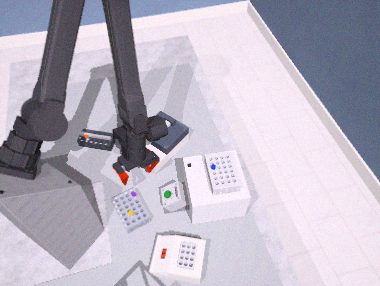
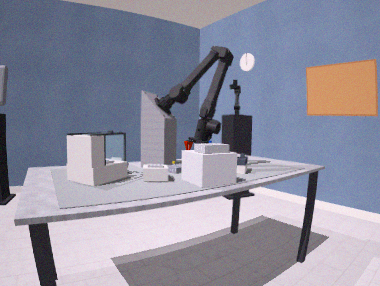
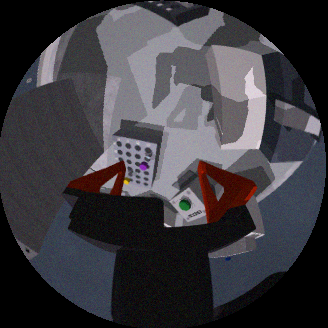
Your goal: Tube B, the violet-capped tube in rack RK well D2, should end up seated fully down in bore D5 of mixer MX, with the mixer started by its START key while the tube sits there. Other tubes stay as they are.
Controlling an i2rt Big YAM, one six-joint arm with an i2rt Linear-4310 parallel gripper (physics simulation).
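Places are measured from the arm's base along level axes (x ahead, y left, z up), in metres.
Where they show: gripper, between the fingertips: [image 1: 136, 177] [image 3: 161, 164]; arm's base, origin of its link: [image 1: 15, 165] [image 2: 161, 107].
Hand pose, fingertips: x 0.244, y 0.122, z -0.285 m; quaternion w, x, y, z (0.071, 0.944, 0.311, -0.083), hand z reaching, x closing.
Each offset is from my fingertips to the top centre of the thing. "*": to the spot under its first point.
Tube B's violet cap @[dx -0.011, dy -0.047, dz -0.023 m] [image 1: 133, 194] [image 3: 143, 166] shows in the grey rack RK @[dx -0.023, dy -0.085, dz -0.047 m] [image 1: 131, 228] [image 3: 134, 137], in the second row of an outer column; its body is hidden in the rack. My gripper [image 1: 137, 177] [image 2: 188, 148] [image 3: 161, 164] is open with nothing between its red fingers. It hangs above the table near the rack's violet-cap end, clear of the cap. The mixer MX looks to be the large white box @[dx +0.215, dy -0.050, dz +0.093 m] [image 1: 215, 206] [image 2: 209, 168] with a raised block of bores and a small dark square key @[* dx +0.179, dy +0.001, dz +0.059 m] [image 1: 189, 165]. A blue cap @[dx +0.251, dy -0.037, dz +0.106 m] [image 1: 213, 167] [image 2: 210, 142] [image 3: 228, 258] stands in that block.
A yellow cap @[dx -0.018, dy -0.115, dz -0.023 m] [image 1: 130, 213] [image 3: 126, 182] is in the rack. A small box with a green cap @[dx +0.104, dy -0.063, dz -0.003 m] [image 1: 167, 194] [image 3: 184, 204] stands between rack and mixer. Around them are a dark-lidded box @[dx +0.068, dy +0.180, dz +0.025 m] [image 1: 172, 135], a dark rack @[dx -0.170, dy +0.217, dz -0.029 m] [image 1: 95, 142], a white block box @[dx +0.130, dy -0.259, dz -0.007 m] [image 1: 170, 272] and a hooded instrument @[dx +0.055, dy -0.499, dz +0.145 m] [image 2: 85, 160].
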